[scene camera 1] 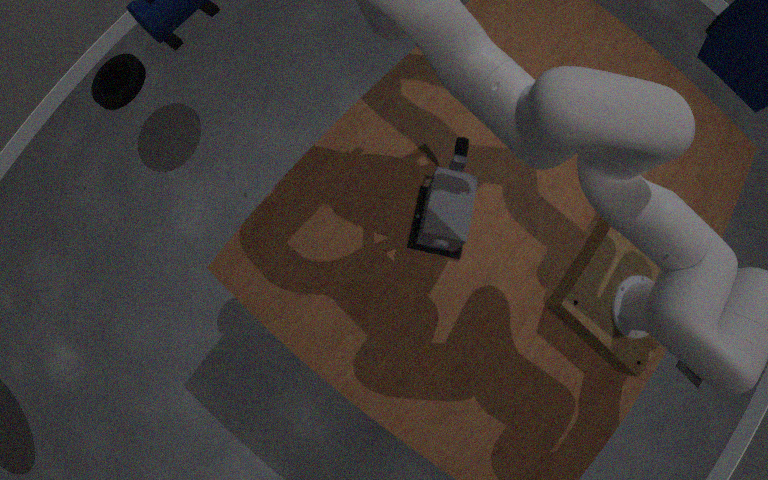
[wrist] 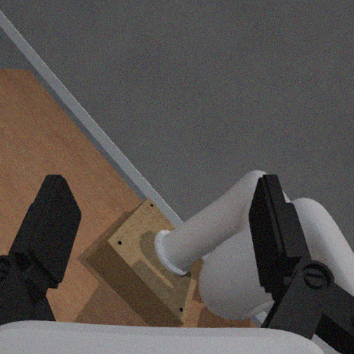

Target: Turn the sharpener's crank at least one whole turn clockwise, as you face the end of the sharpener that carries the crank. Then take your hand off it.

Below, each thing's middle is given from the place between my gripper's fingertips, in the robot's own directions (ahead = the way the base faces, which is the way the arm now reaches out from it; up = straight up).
Now: hand 4 cm past the sharpener (scene camera 1: pixel 442 218), 27 cm to the right of it and 35 cm above it.
